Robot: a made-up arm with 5 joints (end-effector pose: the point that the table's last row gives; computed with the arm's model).
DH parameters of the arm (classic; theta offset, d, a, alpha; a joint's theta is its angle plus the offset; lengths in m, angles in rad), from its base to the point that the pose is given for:
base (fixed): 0 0.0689 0 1.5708
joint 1: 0 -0.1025 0.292 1.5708
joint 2: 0 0.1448 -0.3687 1.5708
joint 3: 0 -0.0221 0.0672 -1.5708
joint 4: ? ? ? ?
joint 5: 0 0.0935 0.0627 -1.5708
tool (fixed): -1.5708 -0.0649 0 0
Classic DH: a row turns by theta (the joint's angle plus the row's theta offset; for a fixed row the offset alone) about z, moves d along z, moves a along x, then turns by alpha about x.
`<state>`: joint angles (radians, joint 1 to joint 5).
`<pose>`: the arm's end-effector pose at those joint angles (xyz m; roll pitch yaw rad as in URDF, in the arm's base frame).
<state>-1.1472 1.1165 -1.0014 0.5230 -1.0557</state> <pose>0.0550 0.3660 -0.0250 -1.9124 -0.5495 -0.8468</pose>
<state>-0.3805 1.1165 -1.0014 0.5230 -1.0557</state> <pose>0.1047 0.3660 0.0394 -0.9656 -0.8758 -1.5012</pose>
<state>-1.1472 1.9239 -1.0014 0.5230 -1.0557</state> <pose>0.1565 0.4175 -0.2502 -2.7171 -1.0642 -0.5790</pose>
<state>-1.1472 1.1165 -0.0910 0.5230 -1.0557</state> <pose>-0.0184 0.2729 -0.1079 -2.1622 -0.0965 -1.5277</pose>
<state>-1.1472 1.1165 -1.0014 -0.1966 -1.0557</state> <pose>0.0758 0.3979 -0.0809 -2.0335 0.0320 -0.4002</pose>
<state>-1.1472 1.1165 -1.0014 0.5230 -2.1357</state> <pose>0.0309 0.4090 0.0536 -2.9924 -0.5494 -0.8468</pose>
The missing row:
joint 4: -1.5708 -0.1276 0.0478 -1.5708
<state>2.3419 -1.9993 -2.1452 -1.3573 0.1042</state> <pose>-0.1159 -0.3116 0.4830 0.5169 0.8142 -0.8392</pose>
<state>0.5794 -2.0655 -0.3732 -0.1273 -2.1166</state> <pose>0.3737 -0.0975 0.3321 -2.6241 -0.0014 2.2896</pose>
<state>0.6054 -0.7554 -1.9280 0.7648 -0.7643</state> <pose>-0.0071 -0.2525 0.0634 2.1566 -0.8059 -1.7823</pose>
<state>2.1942 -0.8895 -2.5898 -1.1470 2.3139</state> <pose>0.3072 -0.2568 0.1559 -2.9013 1.0754 0.6886</pose>
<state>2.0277 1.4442 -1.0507 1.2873 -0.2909</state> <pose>-0.1036 0.4099 0.2022 3.0510 1.2408 -0.9266</pose>
